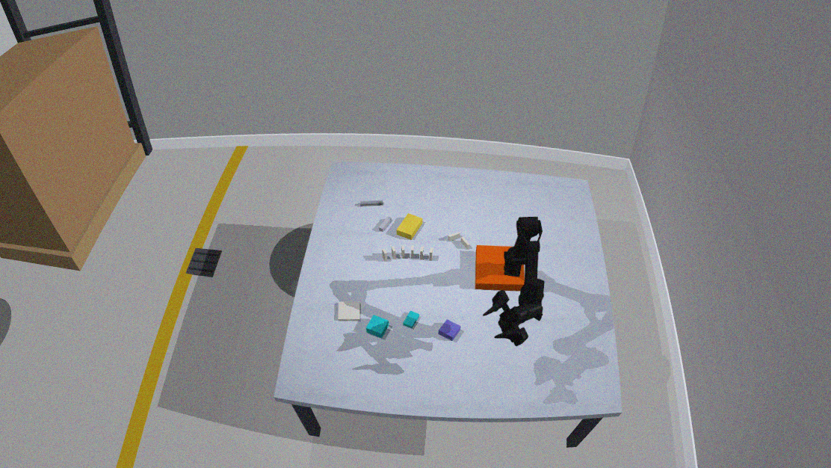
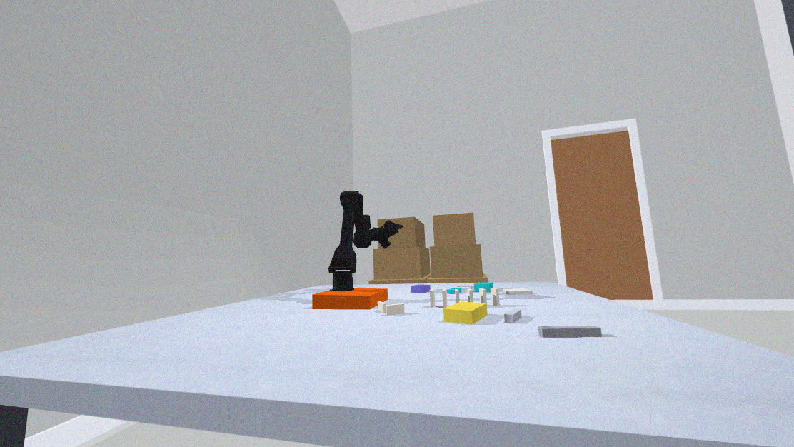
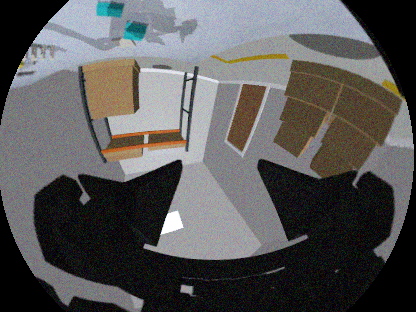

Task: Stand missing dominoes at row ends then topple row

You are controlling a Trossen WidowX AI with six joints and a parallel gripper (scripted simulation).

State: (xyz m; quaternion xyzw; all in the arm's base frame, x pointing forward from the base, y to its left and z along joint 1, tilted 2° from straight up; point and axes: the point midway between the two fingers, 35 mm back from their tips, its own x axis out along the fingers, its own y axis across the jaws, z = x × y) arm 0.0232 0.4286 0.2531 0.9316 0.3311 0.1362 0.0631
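Now: the yellow block 400 mm ahead of my gripper tip, 610 mm to the right of it and 280 mm below it. Round my gripper tip: purple block (140 mm ahead, 140 mm to the right, 280 mm below); beige tile (520 mm ahead, 140 mm to the right, 290 mm below).
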